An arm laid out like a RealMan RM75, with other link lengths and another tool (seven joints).
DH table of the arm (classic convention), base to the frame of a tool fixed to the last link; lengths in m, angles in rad. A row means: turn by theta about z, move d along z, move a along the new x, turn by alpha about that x. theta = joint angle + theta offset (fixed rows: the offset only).
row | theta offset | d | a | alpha
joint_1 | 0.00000 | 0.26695 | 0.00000 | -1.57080
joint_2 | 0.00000 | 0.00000 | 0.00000 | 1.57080
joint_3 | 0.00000 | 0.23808 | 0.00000 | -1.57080
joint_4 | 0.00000 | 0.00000 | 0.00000 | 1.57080
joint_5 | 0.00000 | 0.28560 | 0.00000 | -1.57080
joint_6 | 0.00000 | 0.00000 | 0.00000 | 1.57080
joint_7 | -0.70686 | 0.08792 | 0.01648 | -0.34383
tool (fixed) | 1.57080 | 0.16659 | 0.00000 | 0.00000
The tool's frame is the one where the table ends.
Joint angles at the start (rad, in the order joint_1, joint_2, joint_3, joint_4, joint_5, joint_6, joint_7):
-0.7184 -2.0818 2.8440 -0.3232 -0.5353 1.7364 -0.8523
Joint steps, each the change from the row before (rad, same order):
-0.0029 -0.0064 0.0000 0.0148 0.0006 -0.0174 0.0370
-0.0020 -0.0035 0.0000 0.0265 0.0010 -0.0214 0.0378
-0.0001 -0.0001 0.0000 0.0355 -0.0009 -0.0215 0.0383
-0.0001 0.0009 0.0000 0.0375 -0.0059 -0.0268 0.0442
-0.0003 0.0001 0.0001 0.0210 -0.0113 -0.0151 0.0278
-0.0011 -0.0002 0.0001 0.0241 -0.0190 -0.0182 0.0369
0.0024 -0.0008 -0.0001 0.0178 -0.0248 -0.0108 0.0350
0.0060 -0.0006 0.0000 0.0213 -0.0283 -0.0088 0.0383
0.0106 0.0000 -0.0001 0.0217 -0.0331 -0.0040 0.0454
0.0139 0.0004 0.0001 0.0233 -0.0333 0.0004 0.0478
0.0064 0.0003 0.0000 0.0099 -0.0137 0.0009 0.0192
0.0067 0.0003 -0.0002 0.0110 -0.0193 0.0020 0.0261
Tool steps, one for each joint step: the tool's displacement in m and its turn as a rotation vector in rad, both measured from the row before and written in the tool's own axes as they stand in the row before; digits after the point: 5 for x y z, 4 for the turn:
-0.00196 0.00515 0.00648 -0.0091 0.0017 0.0250
-0.00177 0.00571 0.00795 -0.0072 0.0052 0.0219
-0.00086 0.00544 0.00838 -0.0032 0.0088 0.0206
-0.00176 0.00462 0.00845 -0.0011 0.0037 0.0276
-0.00104 0.00100 0.00488 0.0054 0.0008 0.0210
-0.00149 0.00003 0.00586 0.0096 -0.0011 0.0307
-0.00085 -0.00130 0.00331 0.0164 -0.0037 0.0315
-0.00017 -0.00105 0.00280 0.0215 -0.0043 0.0322
0.00055 -0.00133 0.00098 0.0262 -0.0069 0.0385
0.00158 -0.00100 0.00003 0.0282 -0.0070 0.0390
0.00076 -0.00045 -0.00024 0.0123 -0.0034 0.0153
0.00068 -0.00137 -0.00023 0.0159 -0.0049 0.0232

